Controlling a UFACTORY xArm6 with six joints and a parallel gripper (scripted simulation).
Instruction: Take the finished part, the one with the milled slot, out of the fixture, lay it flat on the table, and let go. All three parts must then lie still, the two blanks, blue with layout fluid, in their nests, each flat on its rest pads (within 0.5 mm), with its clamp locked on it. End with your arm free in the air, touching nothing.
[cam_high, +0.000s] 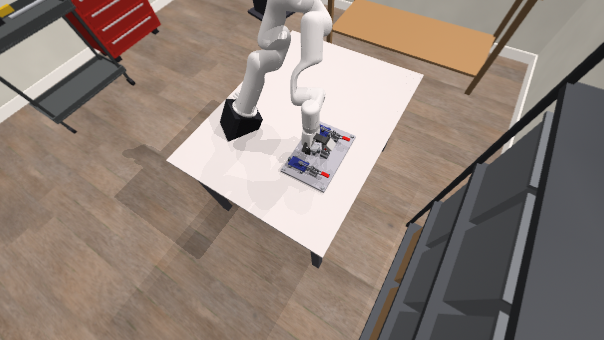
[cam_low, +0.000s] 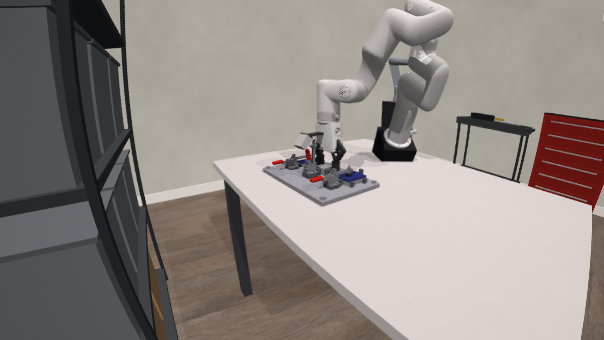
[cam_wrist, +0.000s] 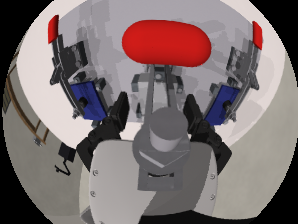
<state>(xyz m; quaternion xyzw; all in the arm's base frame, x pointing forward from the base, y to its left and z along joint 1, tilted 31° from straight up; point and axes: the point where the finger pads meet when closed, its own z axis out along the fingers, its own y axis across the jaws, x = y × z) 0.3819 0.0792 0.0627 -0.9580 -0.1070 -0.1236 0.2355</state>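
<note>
Now: hand 1 cm past the grey finished part and 1 cm above it. Also, from my hand: blue blank (10 cm to the left, 3 cm behind, 1 cm below); grey fixture plate (4 cm ahead, 3 cm below, 1 cm to the left).
</note>
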